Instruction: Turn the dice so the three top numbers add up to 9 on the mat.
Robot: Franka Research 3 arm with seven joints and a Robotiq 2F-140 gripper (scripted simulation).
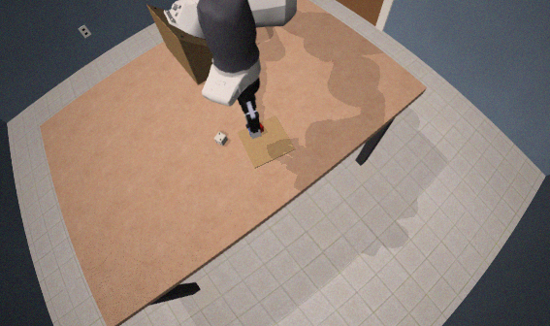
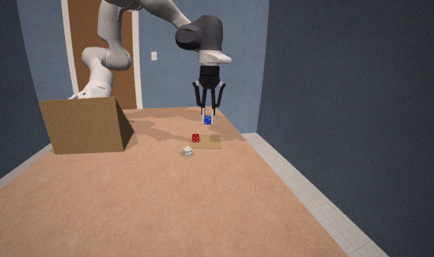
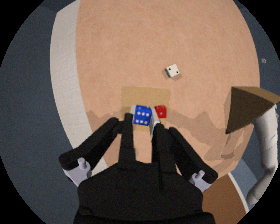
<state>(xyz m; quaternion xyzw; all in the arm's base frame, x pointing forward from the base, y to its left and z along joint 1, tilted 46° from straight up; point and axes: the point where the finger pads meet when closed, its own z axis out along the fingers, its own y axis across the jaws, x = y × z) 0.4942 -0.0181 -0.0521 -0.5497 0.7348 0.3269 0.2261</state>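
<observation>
The red die lies 120 mm below my hand, 50 mm behind it and 30 mm to the left of it. From my hand the other things lie so: white die (120 mm below, 90 mm behind, 80 mm to the right); blue die (20 mm below); tan mat (130 mm below, 30 mm to the left).
</observation>
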